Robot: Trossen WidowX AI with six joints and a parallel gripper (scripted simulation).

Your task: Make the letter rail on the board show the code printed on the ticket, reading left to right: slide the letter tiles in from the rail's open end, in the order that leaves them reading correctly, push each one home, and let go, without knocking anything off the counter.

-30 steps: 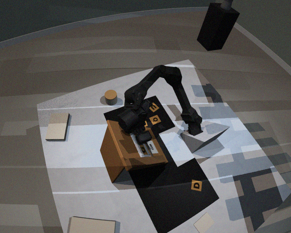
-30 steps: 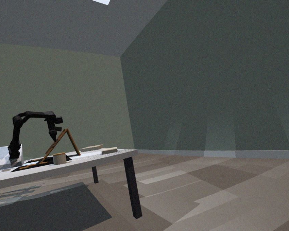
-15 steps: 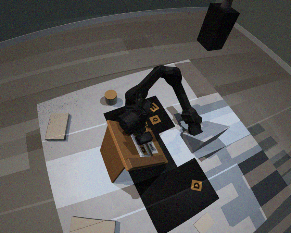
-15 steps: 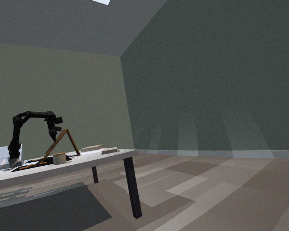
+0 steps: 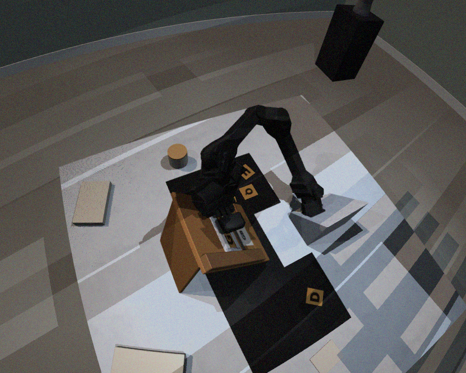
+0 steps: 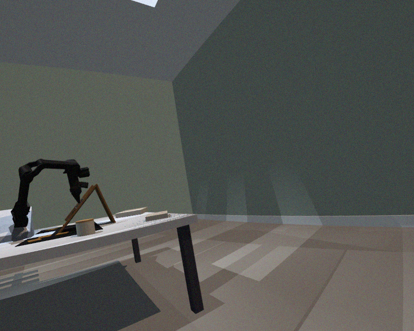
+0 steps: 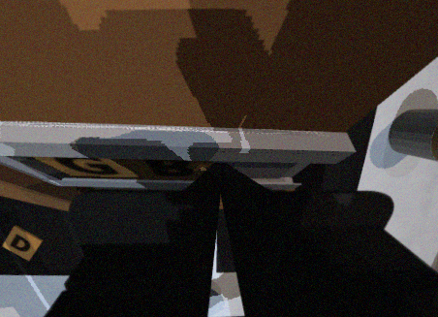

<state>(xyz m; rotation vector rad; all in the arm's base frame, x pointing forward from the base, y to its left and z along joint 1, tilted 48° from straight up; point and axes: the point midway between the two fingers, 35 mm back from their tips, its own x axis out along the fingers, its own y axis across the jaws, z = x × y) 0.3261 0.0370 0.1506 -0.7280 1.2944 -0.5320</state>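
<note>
Now: gripper tip 3 cm to the right of the b tile. Round my gripper tip: g tile: 9 cm to the left; then white ticket: 8 cm below, 7 cm to the left, 7 cm behind; then f tile: 15 cm below, 12 cm to the right, 10 cm behind.
</note>
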